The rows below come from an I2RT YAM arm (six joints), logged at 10 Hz.
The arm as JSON. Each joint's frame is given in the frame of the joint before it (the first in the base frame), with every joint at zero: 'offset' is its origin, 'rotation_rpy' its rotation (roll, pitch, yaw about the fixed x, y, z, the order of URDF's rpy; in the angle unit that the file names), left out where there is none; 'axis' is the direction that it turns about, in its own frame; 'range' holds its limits. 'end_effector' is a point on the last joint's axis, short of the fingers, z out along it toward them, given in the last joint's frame.
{
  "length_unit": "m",
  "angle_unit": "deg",
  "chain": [
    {
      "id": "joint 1",
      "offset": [
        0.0,
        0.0,
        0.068
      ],
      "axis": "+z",
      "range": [
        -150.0,
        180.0
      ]
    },
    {
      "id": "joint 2",
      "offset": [
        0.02,
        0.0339,
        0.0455
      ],
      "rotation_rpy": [
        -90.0,
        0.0,
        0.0
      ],
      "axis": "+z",
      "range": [
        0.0,
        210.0
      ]
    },
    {
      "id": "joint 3",
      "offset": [
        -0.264,
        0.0,
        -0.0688
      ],
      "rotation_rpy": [
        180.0,
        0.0,
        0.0
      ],
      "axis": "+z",
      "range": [
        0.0,
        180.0
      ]
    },
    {
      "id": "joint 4",
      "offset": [
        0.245,
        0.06,
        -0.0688
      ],
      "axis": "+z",
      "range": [
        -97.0,
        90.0
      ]
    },
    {
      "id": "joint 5",
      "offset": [
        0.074,
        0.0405,
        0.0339
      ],
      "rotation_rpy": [
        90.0,
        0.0,
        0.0
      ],
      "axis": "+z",
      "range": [
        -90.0,
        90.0
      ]
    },
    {
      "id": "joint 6",
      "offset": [
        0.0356,
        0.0,
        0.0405
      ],
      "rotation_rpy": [
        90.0,
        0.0,
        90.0
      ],
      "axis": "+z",
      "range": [
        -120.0,
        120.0
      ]
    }
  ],
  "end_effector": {
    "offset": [
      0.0,
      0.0,
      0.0
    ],
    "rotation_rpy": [
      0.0,
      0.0,
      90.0
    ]
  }
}
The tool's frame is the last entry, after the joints.
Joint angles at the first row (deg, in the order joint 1, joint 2, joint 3, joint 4, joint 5, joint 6):
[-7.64, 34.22, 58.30, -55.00, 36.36, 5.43]
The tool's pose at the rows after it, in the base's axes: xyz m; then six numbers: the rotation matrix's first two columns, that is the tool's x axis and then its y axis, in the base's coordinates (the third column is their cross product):
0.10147 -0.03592 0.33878 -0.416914 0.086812 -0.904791 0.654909 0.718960 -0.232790
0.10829 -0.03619 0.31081 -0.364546 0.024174 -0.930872 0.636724 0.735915 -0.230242
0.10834 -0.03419 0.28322 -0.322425 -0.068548 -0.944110 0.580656 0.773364 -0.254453
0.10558 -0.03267 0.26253 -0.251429 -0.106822 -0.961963 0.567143 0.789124 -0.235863
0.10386 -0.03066 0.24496 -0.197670 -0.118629 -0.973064 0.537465 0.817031 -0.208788
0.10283 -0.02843 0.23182 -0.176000 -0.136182 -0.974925 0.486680 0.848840 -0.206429
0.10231 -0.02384 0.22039 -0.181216 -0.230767 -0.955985 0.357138 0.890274 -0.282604
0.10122 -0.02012 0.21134 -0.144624 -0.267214 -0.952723 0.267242 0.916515 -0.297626
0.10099 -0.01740 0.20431 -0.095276 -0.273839 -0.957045 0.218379 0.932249 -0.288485
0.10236 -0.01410 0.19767 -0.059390 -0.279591 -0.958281 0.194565 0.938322 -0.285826
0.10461 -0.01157 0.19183 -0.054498 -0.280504 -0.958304 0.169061 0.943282 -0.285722
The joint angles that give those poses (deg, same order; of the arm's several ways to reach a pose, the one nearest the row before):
[-8.19, 32.36, 49.47, -43.40, 36.36, 1.89]
[-8.19, 28.29, 39.86, -31.81, 34.96, -1.96]
[-8.18, 22.72, 30.68, -22.13, 31.16, -7.64]
[-8.16, 17.54, 23.73, -15.27, 29.17, -9.32]
[-8.06, 13.43, 18.57, -11.40, 26.34, -9.32]
[-8.06, 10.37, 15.20, -10.00, 22.69, -9.96]
[-8.05, 7.31, 12.56, -9.94, 15.09, -15.25]
[-8.05, 4.21, 10.20, -9.54, 9.28, -16.78]
[-7.70, 1.63, 7.92, -7.97, 5.98, -16.60]
[-5.80, 0.07, 5.76, -5.76, 5.94, -16.60]
[-4.31, 0.10, 4.43, -4.56, 5.92, -16.58]

